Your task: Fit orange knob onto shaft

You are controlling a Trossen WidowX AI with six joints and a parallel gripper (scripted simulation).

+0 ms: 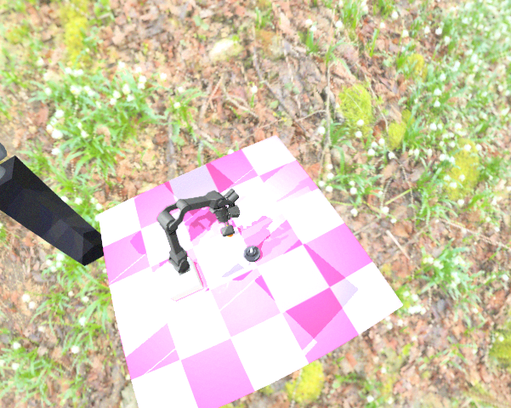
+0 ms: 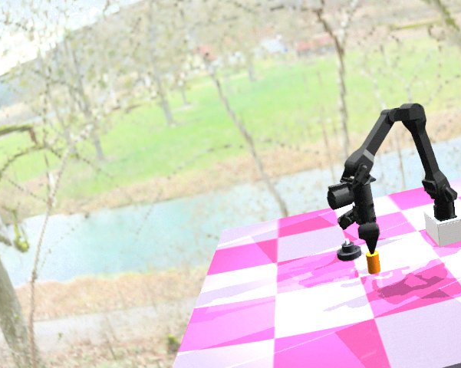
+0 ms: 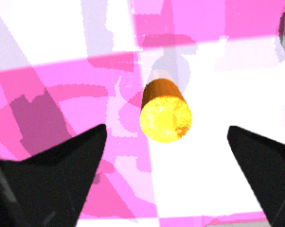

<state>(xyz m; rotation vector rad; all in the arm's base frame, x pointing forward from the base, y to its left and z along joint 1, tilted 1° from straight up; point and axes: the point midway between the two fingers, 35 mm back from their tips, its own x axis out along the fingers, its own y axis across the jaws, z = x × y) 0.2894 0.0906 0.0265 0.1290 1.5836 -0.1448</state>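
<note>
Now: the orange knob 3 cm below my gripper tip. Round my gripper tip: round pedestal 5 cm ahead, 17 cm to the right, 5 cm below.
</note>
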